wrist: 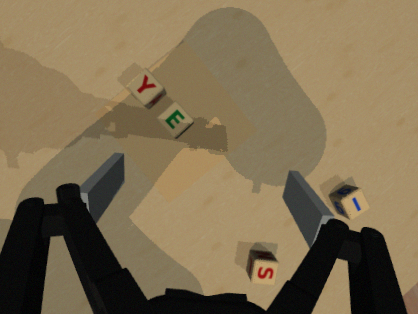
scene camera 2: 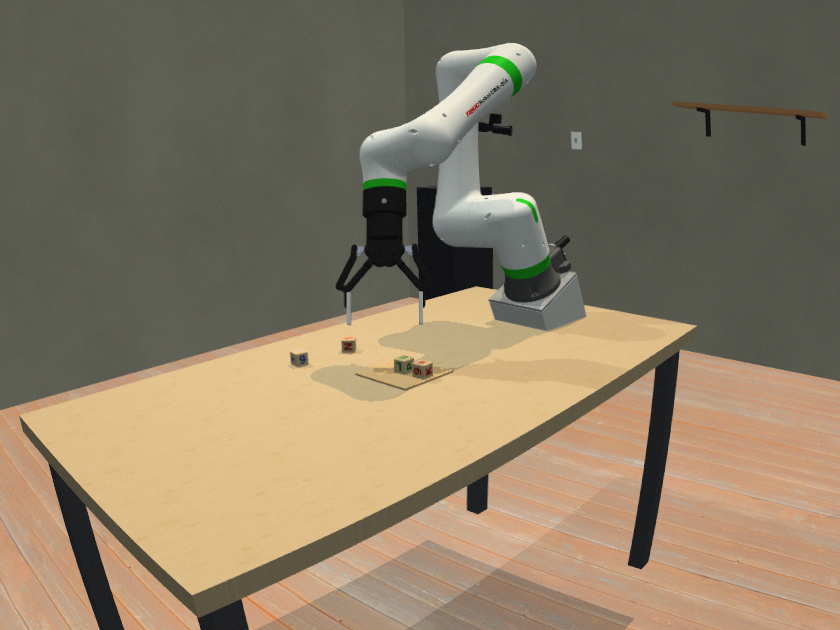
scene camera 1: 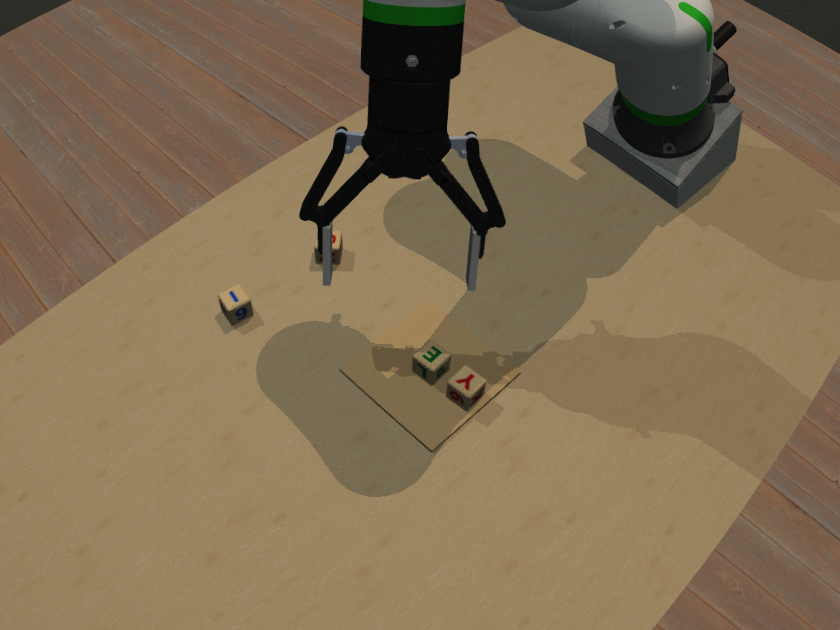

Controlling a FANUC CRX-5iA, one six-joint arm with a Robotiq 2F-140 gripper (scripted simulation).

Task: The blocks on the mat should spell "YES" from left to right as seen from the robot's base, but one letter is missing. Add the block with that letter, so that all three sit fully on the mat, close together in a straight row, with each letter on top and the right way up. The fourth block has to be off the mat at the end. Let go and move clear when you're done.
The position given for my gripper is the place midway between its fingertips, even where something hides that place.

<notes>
I see my gripper [scene camera 1: 399, 281] and a mat [scene camera 1: 383, 371].
My gripper shows as well in the wrist view [wrist: 206, 176] and in scene camera 2 [scene camera 2: 384, 324].
</notes>
